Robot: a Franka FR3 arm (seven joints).
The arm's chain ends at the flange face. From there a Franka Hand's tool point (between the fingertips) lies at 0.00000 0.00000 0.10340 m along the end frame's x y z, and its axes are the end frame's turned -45 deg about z.
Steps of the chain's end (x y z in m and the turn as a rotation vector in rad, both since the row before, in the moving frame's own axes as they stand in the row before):
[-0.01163 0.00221 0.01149 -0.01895 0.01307 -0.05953]
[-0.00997 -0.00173 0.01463 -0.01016 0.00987 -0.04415]
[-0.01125 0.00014 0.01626 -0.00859 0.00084 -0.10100]
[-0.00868 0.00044 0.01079 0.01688 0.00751 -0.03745]
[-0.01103 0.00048 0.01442 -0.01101 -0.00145 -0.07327]
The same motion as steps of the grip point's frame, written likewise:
[-0.01015 -0.00431 0.01146 -0.02264 -0.00416 -0.05953]
[-0.00582 -0.00681 0.01462 -0.01416 -0.00021 -0.04415]
[-0.00858 -0.00714 0.01626 -0.00667 -0.00548 -0.10100]
[-0.00468 -0.00654 0.01077 0.00663 0.01725 -0.03745]
[-0.00902 -0.00673 0.01441 -0.00676 -0.00881 -0.07327]

